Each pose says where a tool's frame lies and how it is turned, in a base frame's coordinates. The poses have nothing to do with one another.
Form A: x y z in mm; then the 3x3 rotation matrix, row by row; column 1 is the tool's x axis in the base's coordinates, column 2 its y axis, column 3 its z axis. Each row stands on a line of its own.
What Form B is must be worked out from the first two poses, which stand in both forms.
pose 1, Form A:
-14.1 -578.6 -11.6
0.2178 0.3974 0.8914
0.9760 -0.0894 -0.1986
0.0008 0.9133 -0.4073
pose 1, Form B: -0.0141 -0.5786 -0.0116 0.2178 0.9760 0.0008 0.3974 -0.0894 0.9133
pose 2, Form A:
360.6 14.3 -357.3
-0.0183 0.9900 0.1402
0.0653 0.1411 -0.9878
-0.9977 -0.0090 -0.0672
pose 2, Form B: 0.3606 0.0143 -0.3573 -0.0183 0.0653 -0.9977 0.9900 0.1411 -0.0090
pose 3, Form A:
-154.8 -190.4 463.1
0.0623 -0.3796 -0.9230
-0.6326 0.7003 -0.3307
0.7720 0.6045 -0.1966
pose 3, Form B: -0.1548 -0.1904 0.4631 0.0623 -0.6326 0.7720 -0.3796 0.7003 0.6045
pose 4, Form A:
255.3 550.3 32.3
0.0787 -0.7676 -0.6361
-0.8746 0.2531 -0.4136
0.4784 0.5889 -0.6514
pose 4, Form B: 0.2553 0.5503 0.0323 0.0787 -0.8746 0.4784 -0.7676 0.2531 0.5889
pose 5, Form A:
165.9 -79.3 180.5
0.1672 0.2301 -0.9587
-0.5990 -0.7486 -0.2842
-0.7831 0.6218 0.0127
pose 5, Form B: 0.1659 -0.0793 0.1805 0.1672 -0.5990 -0.7831 0.2301 -0.7486 0.6218
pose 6, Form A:
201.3 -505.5 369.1
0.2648 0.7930 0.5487
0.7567 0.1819 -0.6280
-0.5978 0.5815 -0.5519
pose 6, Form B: 0.2013 -0.5055 0.3691 0.2648 0.7567 -0.5978 0.7930 0.1819 0.5815
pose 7, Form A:
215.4 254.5 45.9
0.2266 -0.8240 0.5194
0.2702 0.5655 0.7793
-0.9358 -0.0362 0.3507
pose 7, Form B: 0.2154 0.2545 0.0459 0.2266 0.2702 -0.9358 -0.8240 0.5655 -0.0362
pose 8, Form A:
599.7 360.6 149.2
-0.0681 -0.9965 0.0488
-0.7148 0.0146 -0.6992
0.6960 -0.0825 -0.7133
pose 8, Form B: 0.5997 0.3606 0.1492 -0.0681 -0.7148 0.6960 -0.9965 0.0146 -0.0825
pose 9, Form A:
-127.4 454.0 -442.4
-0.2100 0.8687 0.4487
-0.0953 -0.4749 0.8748
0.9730 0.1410 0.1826
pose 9, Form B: -0.1274 0.4540 -0.4424 -0.2100 -0.0953 0.9730 0.8687 -0.4749 0.1410
